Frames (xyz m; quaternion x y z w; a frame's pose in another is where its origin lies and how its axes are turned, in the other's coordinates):
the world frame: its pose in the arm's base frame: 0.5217 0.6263 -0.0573 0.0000 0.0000 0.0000 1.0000
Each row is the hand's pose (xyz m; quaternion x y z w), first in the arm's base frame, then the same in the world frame.
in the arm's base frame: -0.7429 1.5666 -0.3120 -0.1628 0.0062 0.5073 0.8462
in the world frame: -1.2646 0.9403 -0.2547 -0.1628 0.0062 0.5073 0.8462
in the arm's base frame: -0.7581 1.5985 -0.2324 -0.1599 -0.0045 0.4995 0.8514
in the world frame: -1.2798 0.9722 -0.1751 -0.1599 -0.0045 0.4995 0.8514
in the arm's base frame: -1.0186 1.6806 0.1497 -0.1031 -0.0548 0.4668 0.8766
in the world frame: -1.5403 1.0543 0.2070 -0.1031 -0.0548 0.4668 0.8766
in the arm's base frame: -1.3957 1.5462 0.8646 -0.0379 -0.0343 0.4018 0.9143
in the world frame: -1.9174 0.9199 0.9219 -0.0379 -0.0343 0.4018 0.9143
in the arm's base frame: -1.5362 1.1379 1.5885 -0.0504 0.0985 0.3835 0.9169
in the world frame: -2.0579 0.5116 1.6458 -0.0504 0.0985 0.3835 0.9169
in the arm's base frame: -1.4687 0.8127 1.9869 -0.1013 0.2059 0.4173 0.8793
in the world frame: -1.9904 0.1864 2.0442 -0.1013 0.2059 0.4173 0.8793
